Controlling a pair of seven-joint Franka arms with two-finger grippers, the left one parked.
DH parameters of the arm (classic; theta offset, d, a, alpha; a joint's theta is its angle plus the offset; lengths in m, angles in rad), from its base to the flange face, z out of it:
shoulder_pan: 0 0.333 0 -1.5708
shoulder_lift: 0 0 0 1.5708
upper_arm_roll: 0 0.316 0.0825 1.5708
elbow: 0 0 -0.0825 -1.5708
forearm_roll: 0 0.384 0 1.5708
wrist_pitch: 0 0 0.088 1.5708
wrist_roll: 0 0.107 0 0
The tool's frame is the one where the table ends.
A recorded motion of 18 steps. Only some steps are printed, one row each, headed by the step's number.
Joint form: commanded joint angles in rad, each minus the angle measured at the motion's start. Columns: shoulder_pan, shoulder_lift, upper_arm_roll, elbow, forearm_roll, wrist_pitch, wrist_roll.
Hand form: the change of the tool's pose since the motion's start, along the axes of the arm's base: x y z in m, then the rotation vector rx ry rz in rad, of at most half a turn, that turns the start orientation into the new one. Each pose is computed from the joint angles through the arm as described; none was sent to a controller.
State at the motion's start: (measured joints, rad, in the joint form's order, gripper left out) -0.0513 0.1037 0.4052 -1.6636 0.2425 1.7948 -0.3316
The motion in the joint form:
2: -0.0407 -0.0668 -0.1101 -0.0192 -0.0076 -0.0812 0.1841
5: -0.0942 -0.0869 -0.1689 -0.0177 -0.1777 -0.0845 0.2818
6: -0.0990 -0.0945 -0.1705 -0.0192 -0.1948 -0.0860 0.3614
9: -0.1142 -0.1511 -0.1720 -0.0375 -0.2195 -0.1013 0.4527
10: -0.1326 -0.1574 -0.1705 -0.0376 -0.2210 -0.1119 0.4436
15: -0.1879 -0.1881 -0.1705 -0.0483 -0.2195 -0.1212 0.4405
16: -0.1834 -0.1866 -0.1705 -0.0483 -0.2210 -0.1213 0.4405
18: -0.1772 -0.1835 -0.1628 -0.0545 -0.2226 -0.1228 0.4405
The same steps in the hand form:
2: 0.0013 -0.0823 0.0183 -0.0527 0.0734 -0.3057
5: 0.0091 -0.1601 0.0270 -0.2137 0.0241 -0.4970
6: 0.0074 -0.1650 0.0302 -0.2302 0.0276 -0.5809
9: -0.0086 -0.1746 0.0506 -0.2562 0.0094 -0.6887
10: -0.0107 -0.1837 0.0529 -0.2612 0.0133 -0.6957
15: -0.0194 -0.2119 0.0631 -0.2634 0.0087 -0.7493
16: -0.0190 -0.2097 0.0623 -0.2650 0.0091 -0.7445
18: -0.0187 -0.2025 0.0575 -0.2704 0.0170 -0.7293

